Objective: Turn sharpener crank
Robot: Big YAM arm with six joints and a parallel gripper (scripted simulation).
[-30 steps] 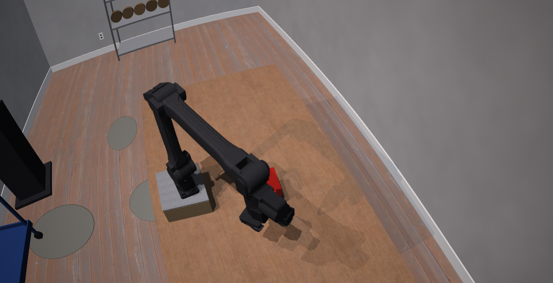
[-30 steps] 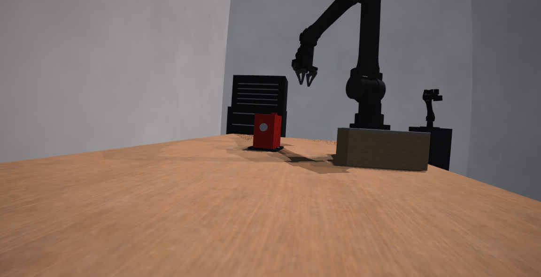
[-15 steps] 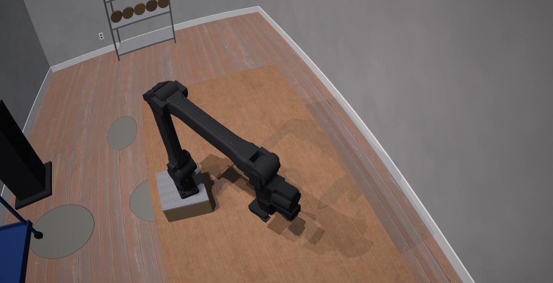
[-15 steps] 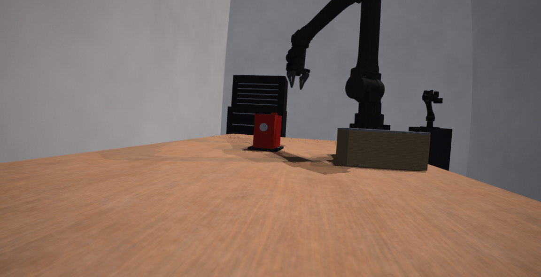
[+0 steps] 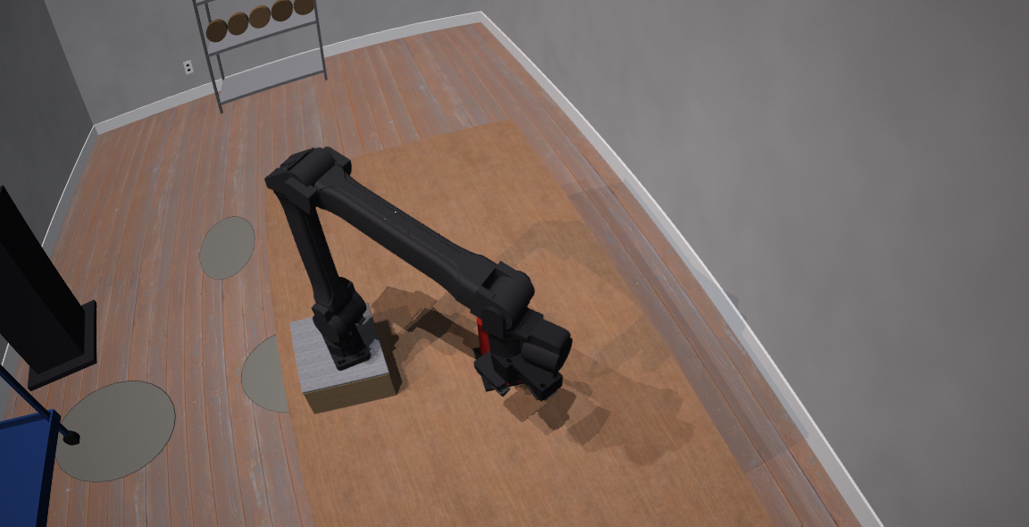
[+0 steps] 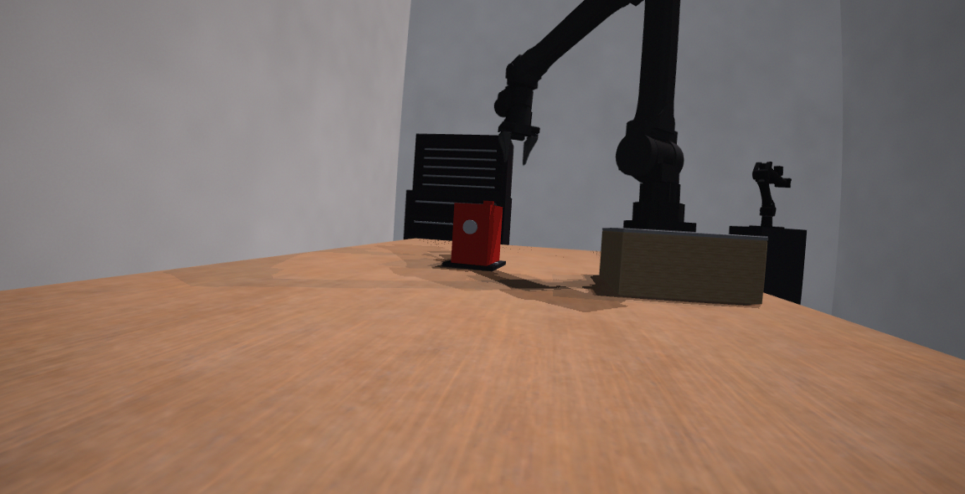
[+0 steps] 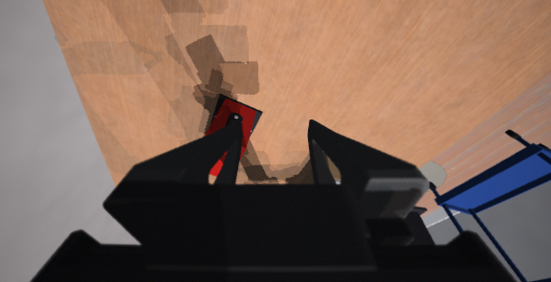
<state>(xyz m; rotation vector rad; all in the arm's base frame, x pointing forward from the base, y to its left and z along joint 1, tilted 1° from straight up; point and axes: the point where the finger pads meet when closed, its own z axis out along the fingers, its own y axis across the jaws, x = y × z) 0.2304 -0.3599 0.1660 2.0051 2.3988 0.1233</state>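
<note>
The black crank knob is 6 cm ahead of my hand, 11 cm to the left of it and 13 cm below it.
</note>
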